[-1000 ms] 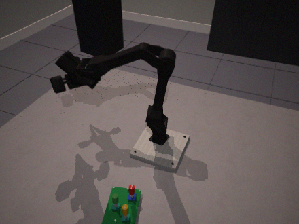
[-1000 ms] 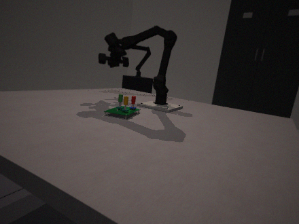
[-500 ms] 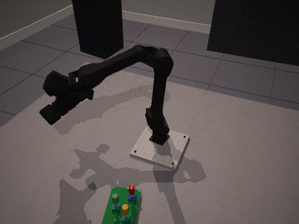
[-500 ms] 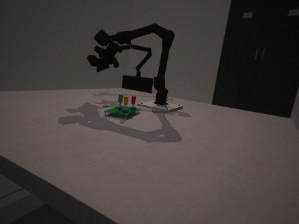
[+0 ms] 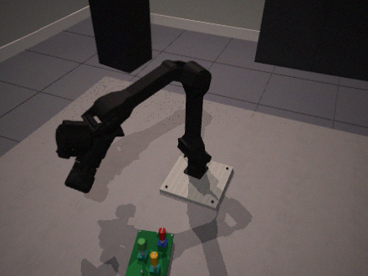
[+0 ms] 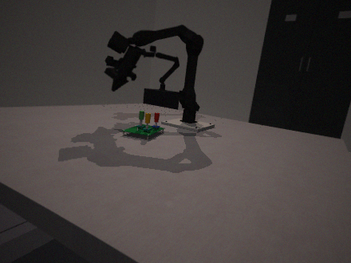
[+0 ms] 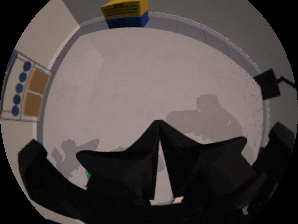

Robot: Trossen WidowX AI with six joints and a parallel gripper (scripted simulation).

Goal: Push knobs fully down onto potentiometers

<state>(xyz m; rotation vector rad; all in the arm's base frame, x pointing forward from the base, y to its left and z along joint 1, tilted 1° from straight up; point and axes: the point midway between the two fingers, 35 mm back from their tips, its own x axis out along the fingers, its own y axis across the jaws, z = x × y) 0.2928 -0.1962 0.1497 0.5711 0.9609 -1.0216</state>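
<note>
Right now my gripper tip is 27 cm to the right of the red knob and 7 cm above it. Also, from my gripper tip: orange knob (7 cm ahead, 30 cm to the left, 6 cm below).
</note>
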